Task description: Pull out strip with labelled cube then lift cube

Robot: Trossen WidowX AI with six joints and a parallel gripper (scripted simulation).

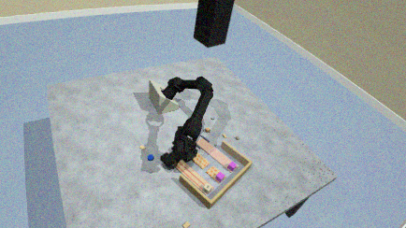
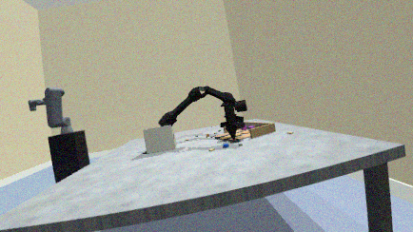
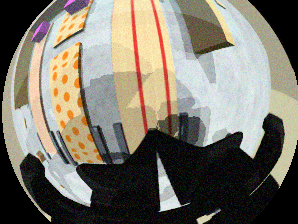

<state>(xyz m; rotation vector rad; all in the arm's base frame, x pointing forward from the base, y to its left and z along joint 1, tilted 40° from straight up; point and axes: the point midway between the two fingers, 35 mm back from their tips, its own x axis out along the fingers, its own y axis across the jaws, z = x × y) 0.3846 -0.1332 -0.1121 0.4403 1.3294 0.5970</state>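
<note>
My gripper tip is now 20 cm short of the labelled cube, 2 cm to the right of it and 1 cm below it. The rest, counted from my gripper tip: blue disc: 9 cm behind, 10 cm to the right.
</note>
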